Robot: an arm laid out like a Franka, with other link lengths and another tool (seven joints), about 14 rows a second.
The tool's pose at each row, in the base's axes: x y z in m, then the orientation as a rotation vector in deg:
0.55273 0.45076 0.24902 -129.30 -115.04 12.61
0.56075 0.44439 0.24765 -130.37 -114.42 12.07
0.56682 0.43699 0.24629 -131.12 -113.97 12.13
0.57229 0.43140 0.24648 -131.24 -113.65 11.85
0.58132 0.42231 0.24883 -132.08 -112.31 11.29
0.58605 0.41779 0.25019 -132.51 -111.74 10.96
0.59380 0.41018 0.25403 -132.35 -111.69 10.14
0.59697 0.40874 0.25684 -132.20 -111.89 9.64
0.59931 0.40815 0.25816 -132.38 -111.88 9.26
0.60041 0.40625 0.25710 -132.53 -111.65 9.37
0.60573 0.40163 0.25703 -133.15 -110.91 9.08
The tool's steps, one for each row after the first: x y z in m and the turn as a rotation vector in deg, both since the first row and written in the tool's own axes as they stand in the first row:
-0.00537 0.00883 -0.00004 -0.50 0.11 0.77
-0.01199 0.01587 0.00028 -0.67 -0.04 1.34
-0.01692 0.02183 -0.00084 -0.69 0.21 1.53
-0.02501 0.03130 -0.00469 -0.70 0.74 2.52
-0.02900 0.03620 -0.00684 -0.79 0.99 2.97
-0.03581 0.04397 -0.01194 -0.99 1.52 2.88
-0.03698 0.04673 -0.01526 -1.21 1.76 2.70
-0.03734 0.04885 -0.01698 -1.46 1.88 2.77
-0.03907 0.05034 -0.01612 -1.38 1.86 2.95
-0.04305 0.05609 -0.01697 -1.49 2.07 3.58

